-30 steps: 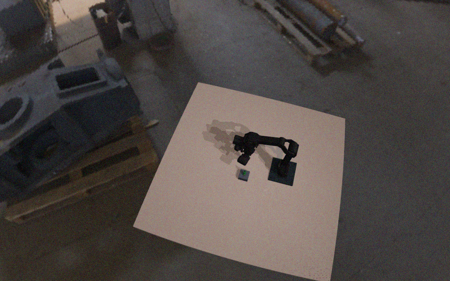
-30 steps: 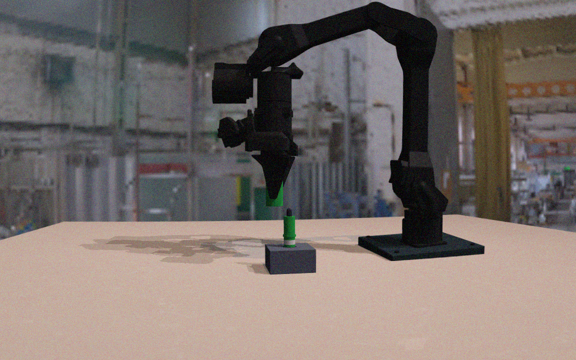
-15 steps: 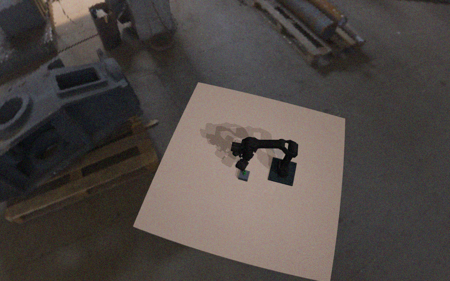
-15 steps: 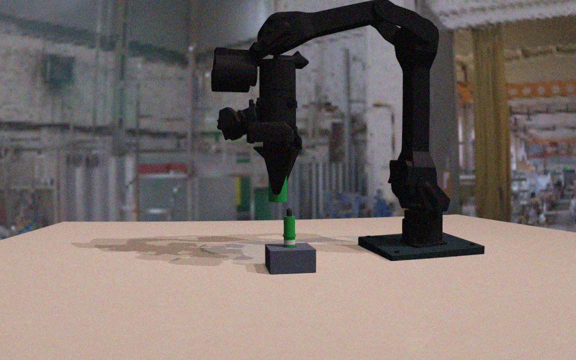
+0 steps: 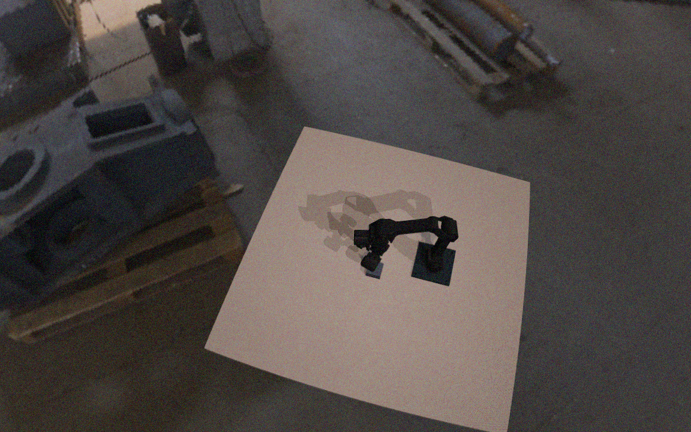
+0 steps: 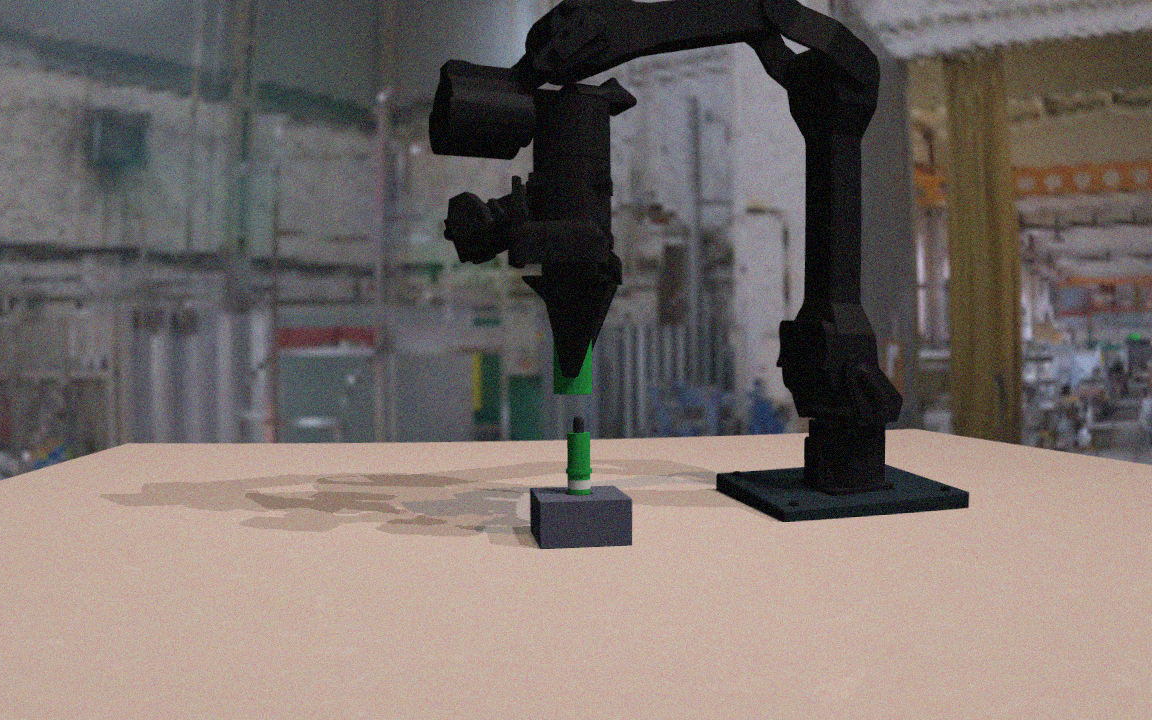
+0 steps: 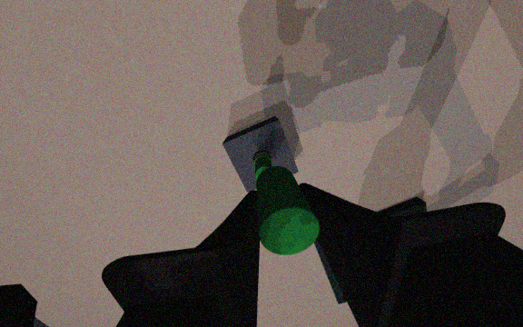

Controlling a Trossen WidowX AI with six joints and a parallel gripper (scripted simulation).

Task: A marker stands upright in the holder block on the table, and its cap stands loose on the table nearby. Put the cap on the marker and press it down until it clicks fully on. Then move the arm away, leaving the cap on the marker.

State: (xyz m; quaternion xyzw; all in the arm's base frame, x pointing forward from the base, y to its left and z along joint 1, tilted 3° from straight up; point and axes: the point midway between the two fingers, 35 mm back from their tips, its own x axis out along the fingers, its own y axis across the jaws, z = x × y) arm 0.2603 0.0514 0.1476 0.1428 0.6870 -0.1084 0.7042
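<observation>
My gripper tip is 5 cm above the green marker and 1 cm to the right of it. The rest, counted from my gripper tip: dark grey holder block (10 cm below, 1 cm to the left); then green cap (1 cm above).
</observation>
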